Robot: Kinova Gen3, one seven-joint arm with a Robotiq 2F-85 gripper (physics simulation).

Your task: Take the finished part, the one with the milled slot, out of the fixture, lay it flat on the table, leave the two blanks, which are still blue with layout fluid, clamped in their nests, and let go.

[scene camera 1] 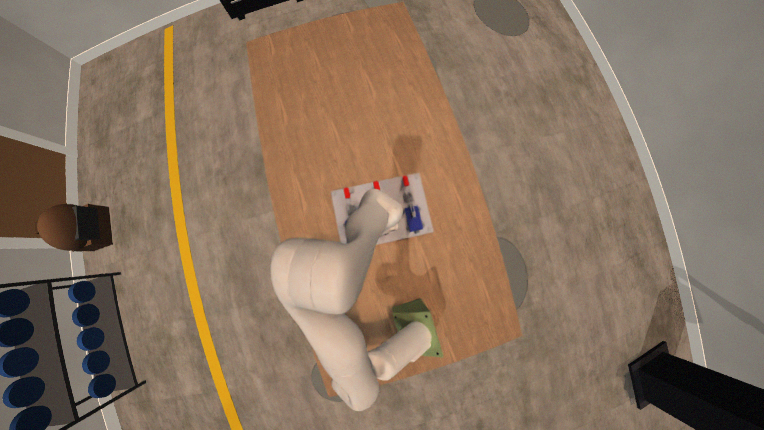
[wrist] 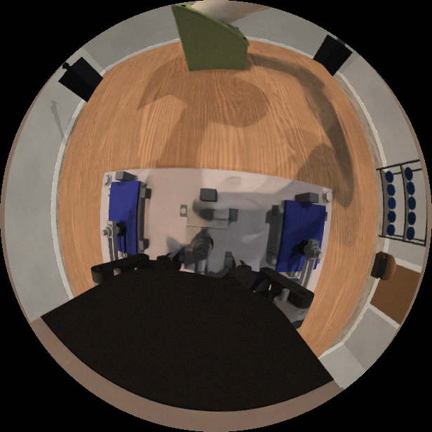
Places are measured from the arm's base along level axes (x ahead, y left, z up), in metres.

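Pixels of known places: arm's base, link origin: (scene camera 1: 419, 333).
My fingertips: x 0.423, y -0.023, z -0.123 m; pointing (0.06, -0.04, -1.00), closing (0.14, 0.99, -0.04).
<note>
For each thing: its top centre in the pictures, then the offset to it from my fingertips. "spot": a spot on its surface instead. Level surfaces: height alone.
- pale fixture plate, surface spot: (scene camera 1: 427, 227) spot: 0.103 m back, 0.143 m right, 0.003 m down
- blue blank, top centre: (scene camera 1: 413, 218) 0.055 m back, 0.104 m right, 0.013 m up
- wooden table, surface height: 0.019 m down
The finished part (wrist: 196, 233), pale grey with a thin line across it, is in the middle nest of the pale fixture plate (wrist: 162, 200) (scene camera 1: 427, 227). Whether it still rests on the nest floor is hard to tell. My gripper (wrist: 205, 260) is low over this nest, its fingers partly closed on both sides of the part. The arm hides it in the scene view. The middle clamp (wrist: 201, 246) stands between the fingers, partly hiding the part. One blue blank (wrist: 125, 207) (scene camera 1: 413, 219) and another blue blank (wrist: 301, 227) lie in the outer nests, under their clamp tips.
The outer clamps (wrist: 113, 245) (wrist: 309, 260) flank the fingers closely. Grey locating blocks (wrist: 208, 194) (wrist: 233, 215) stand around the middle nest. The plate lies on the wooden table (scene camera 1: 347, 106) (wrist: 215, 145). The green robot base (scene camera 1: 435, 341) (wrist: 215, 50) stands at one end.
</note>
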